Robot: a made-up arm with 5 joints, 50 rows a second.
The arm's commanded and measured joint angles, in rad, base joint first. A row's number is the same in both.
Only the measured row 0 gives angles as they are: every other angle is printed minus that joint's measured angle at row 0.
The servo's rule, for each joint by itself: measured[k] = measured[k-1] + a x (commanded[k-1-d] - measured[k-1]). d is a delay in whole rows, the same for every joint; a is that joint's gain. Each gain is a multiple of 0.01, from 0.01 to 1. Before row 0 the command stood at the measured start. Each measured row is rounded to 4 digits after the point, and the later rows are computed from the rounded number. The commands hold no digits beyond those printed.
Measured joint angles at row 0:
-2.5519 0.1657 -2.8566 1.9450 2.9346
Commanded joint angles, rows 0 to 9:
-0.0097 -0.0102 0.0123 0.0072 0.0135
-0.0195 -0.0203 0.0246 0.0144 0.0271
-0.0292 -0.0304 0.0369 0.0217 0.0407
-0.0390 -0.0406 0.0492 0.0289 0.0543
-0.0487 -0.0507 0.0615 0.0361 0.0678
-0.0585 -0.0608 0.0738 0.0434 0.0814
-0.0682 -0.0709 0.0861 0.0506 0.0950
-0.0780 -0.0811 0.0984 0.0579 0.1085
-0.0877 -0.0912 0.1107 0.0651 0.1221
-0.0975 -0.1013 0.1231 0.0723 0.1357
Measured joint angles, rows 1 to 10:
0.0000 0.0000 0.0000 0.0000 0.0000
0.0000 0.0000 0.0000 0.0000 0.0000
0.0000 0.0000 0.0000 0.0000 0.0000
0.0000 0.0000 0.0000 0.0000 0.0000
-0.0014 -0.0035 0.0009 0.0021 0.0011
-0.0039 -0.0092 0.0026 0.0057 0.0032
-0.0074 -0.0164 0.0050 0.0103 0.0062
-0.0118 -0.0246 0.0081 0.0157 0.0100
-0.0170 -0.0335 0.0118 0.0216 0.0146
-0.0228 -0.0428 0.0161 0.0279 0.0199
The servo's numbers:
d 4
a 0.14 0.34 0.07 0.29 0.08

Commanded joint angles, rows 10 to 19:
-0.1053 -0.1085 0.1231 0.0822 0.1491
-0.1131 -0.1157 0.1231 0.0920 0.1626
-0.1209 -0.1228 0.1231 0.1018 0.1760
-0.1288 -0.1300 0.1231 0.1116 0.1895
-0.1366 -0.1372 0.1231 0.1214 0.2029
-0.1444 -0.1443 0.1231 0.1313 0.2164
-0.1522 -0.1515 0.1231 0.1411 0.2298
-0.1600 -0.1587 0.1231 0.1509 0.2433
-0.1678 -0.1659 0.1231 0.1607 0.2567
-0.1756 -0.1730 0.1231 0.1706 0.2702
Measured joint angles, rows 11 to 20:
-0.0292 -0.0524 0.0210 0.0345 0.0259
-0.0360 -0.0622 0.0264 0.0413 0.0325
-0.0432 -0.0721 0.0323 0.0482 0.0397
-0.0508 -0.0820 0.0387 0.0552 0.0474
-0.0584 -0.0910 0.0446 0.0630 0.0555
-0.0661 -0.0994 0.0501 0.0714 0.0641
-0.0738 -0.1074 0.0552 0.0802 0.0731
-0.0815 -0.1151 0.0600 0.0893 0.0824
-0.0892 -0.1226 0.0644 0.0986 0.0920
-0.0969 -0.1300 0.0685 0.1081 0.1020

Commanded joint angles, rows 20 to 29:
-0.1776 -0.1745 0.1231 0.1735 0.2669
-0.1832 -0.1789 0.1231 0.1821 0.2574
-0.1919 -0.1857 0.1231 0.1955 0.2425
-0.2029 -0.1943 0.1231 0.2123 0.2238
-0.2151 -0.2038 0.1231 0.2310 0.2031
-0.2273 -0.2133 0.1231 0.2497 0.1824
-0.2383 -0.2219 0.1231 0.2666 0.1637
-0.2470 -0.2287 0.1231 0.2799 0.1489
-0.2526 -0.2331 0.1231 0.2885 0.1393
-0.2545 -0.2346 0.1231 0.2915 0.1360
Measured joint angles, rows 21 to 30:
-0.1046 -0.1373 0.0723 0.1177 0.1122
-0.1124 -0.1446 0.0759 0.1273 0.1227
-0.1202 -0.1518 0.0792 0.1370 0.1334
-0.1280 -0.1590 0.0823 0.1467 0.1443
-0.1349 -0.1643 0.0852 0.1545 0.1541
-0.1417 -0.1693 0.0879 0.1625 0.1624
-0.1487 -0.1749 0.0904 0.1721 0.1688
-0.1563 -0.1815 0.0927 0.1838 0.1732
-0.1645 -0.1891 0.0948 0.1975 0.1756
-0.1733 -0.1973 0.0968 0.2126 0.1761

